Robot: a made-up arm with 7 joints. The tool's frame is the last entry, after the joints. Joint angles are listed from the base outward. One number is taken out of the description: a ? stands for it. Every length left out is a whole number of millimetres.
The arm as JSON. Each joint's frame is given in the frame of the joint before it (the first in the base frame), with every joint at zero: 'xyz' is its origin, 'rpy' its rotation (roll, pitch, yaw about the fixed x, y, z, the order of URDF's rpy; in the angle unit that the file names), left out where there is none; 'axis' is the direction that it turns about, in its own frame. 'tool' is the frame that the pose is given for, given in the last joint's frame.
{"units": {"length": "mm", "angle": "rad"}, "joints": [
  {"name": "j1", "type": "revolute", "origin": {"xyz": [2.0, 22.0, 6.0], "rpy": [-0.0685, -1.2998, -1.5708]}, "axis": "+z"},
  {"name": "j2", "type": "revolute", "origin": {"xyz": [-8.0, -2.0, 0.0], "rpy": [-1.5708, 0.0, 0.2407]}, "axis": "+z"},
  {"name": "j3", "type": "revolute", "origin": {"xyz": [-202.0, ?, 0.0], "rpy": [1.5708, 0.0, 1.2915]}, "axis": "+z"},
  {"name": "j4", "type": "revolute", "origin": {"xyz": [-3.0, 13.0, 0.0], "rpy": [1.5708, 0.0, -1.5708]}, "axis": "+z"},
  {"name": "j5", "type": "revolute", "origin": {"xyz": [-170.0, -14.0, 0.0], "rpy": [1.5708, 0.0, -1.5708]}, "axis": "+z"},
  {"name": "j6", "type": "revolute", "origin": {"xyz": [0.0, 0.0, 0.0], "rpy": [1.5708, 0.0, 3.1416]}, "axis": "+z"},
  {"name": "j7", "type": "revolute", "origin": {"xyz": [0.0, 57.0, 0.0], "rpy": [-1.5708, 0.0, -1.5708]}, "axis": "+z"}
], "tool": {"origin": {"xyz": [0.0, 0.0, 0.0], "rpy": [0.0, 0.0, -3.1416]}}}
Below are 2 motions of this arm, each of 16 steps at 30 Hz.
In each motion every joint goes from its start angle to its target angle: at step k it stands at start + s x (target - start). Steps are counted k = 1, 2, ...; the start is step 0. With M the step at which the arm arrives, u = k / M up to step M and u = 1 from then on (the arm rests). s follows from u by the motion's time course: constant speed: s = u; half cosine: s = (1 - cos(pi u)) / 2; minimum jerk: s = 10 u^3 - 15 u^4 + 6 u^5.
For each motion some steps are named. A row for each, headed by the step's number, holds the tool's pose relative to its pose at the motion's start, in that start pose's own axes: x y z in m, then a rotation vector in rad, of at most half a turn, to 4 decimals.
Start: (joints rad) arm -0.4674 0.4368 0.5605 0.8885 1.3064 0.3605 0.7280
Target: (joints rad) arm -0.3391 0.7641 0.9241 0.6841 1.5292 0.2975 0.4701
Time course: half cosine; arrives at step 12
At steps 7, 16:
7: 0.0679 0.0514 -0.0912 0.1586 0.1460 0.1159
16: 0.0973 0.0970 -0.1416 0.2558 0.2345 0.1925

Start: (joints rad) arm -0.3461 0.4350 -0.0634 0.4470 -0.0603 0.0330 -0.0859
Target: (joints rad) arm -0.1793 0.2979 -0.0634 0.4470 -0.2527 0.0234 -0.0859
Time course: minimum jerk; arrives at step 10
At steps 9, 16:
9: -0.0309 -0.0516 -0.0509 -0.3262 0.1295 -0.0601
16: -0.0312 -0.0521 -0.0512 -0.3290 0.1307 -0.0603

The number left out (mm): 49.0
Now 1 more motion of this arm.
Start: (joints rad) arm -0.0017 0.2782 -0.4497 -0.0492 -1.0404 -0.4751 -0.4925
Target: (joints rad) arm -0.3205 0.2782 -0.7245 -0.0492 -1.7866 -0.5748 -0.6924
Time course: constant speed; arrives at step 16
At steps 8, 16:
8: 0.0386 -0.0121 -0.0122 -0.3178 -0.1483 -0.1120
16: 0.0711 -0.0280 -0.0260 -0.6206 -0.2452 -0.1743

